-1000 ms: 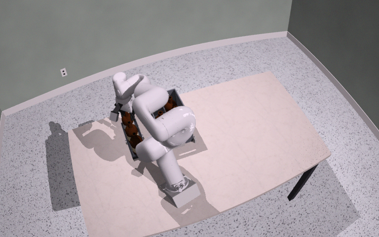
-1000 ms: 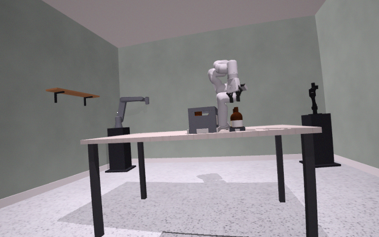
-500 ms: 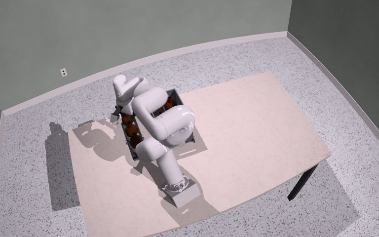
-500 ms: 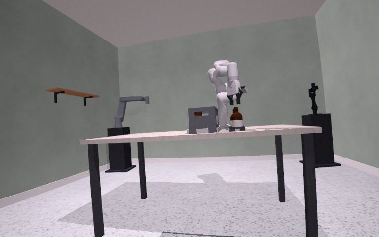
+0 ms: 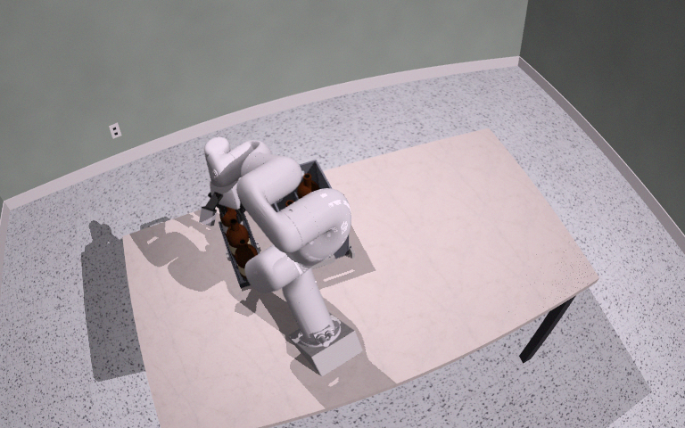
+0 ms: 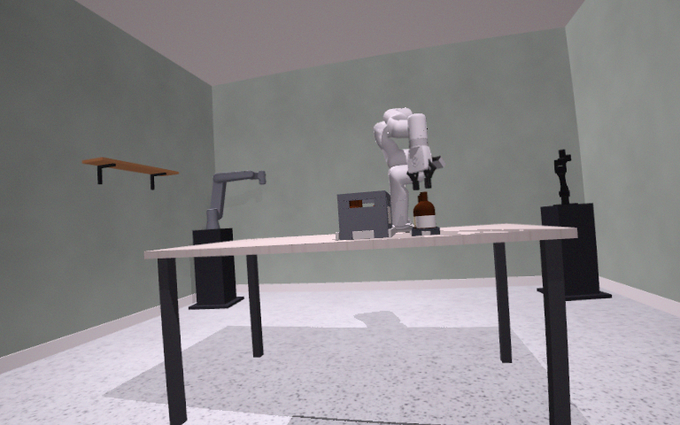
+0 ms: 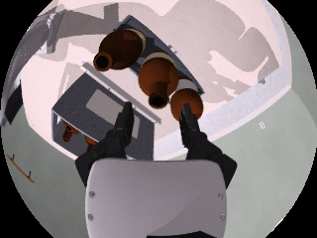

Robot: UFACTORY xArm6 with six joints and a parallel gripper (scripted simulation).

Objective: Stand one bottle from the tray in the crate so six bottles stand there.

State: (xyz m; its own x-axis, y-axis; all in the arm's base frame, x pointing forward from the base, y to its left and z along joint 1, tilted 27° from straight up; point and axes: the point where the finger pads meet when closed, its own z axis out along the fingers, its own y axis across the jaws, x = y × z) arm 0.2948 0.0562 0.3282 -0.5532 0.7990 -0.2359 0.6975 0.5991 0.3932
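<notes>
The tray is 18 cm below my hand. The rest, counted from my hand: grey crate 3 cm behind, 23 cm to the right, 11 cm below.
</notes>
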